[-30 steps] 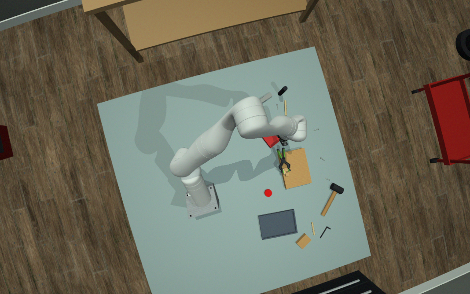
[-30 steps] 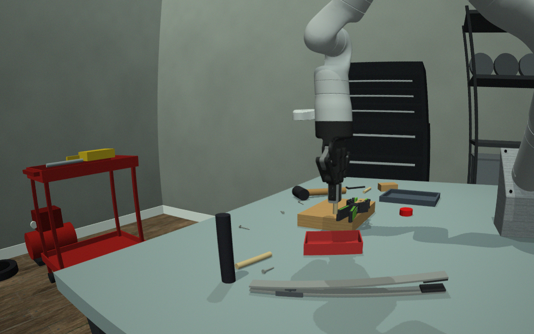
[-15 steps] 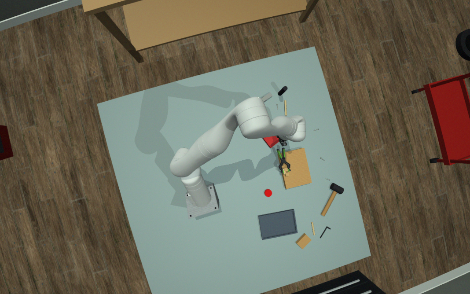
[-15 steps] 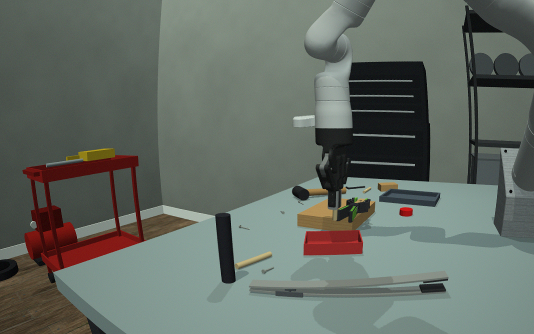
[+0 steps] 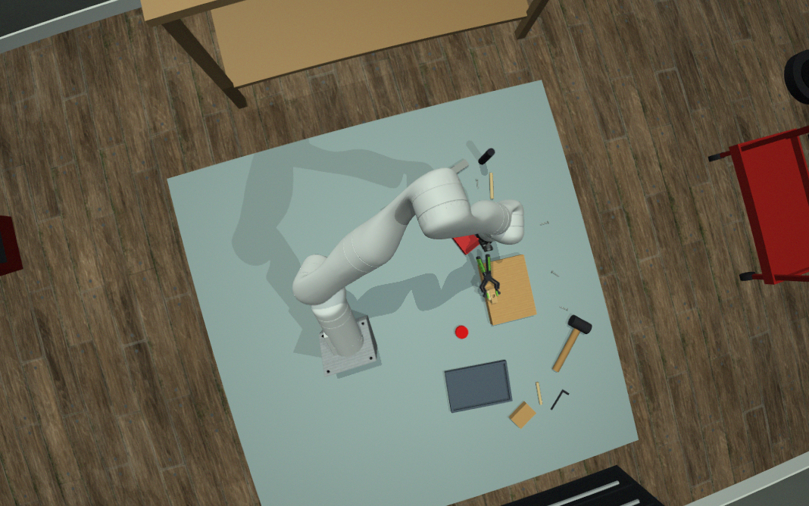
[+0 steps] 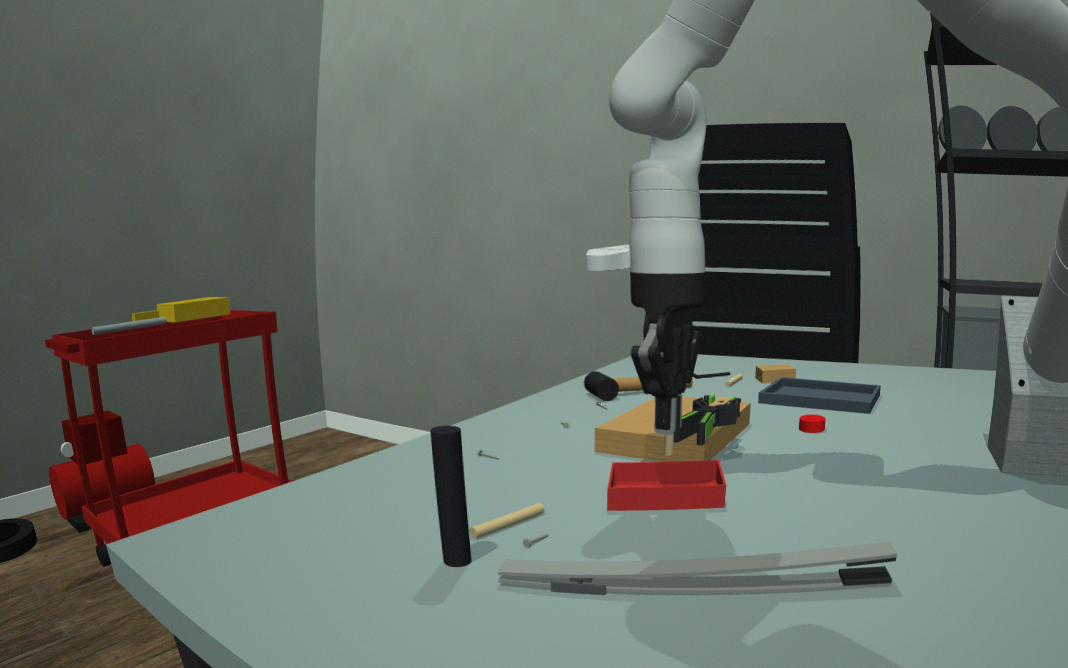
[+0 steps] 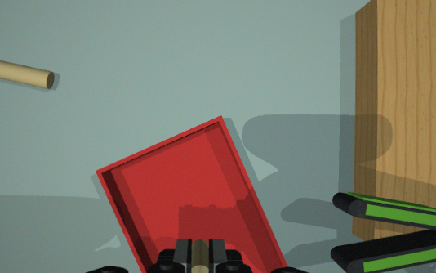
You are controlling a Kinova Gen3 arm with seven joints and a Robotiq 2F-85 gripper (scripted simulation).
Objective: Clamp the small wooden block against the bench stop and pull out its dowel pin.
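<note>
The red tray is 8 cm below my hand. From my hand the other things lie so: dowel pin (2 cm below); small wooden block (21 cm to the right, 5 cm below); dowel (11 cm ahead, 13 cm to the left, 8 cm below).
</note>
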